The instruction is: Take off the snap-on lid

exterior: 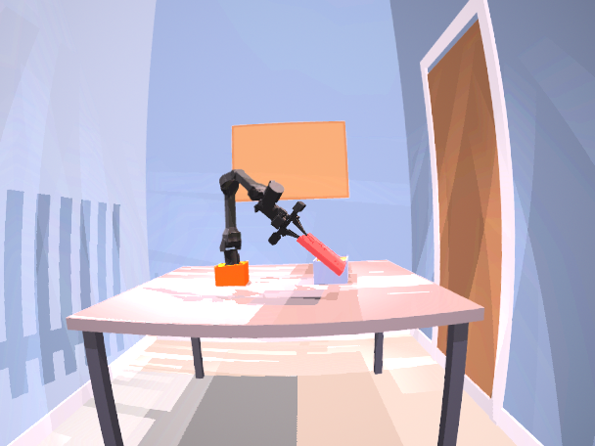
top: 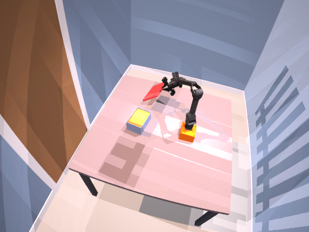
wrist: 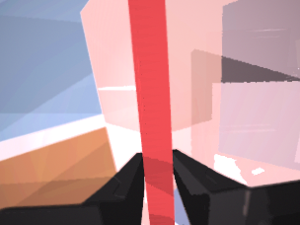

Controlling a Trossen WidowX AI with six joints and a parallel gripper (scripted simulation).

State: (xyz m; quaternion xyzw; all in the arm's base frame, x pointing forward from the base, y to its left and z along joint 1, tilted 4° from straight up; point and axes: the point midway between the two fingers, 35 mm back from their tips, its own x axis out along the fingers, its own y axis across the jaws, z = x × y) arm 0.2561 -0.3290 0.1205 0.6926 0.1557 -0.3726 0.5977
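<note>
The lid is 6 cm ahead of my gripper tip, 2 cm to the right of it and 5 cm below it. The rest, counted from my gripper tip: storage box 17 cm ahead, 29 cm to the left, 16 cm below.
</note>
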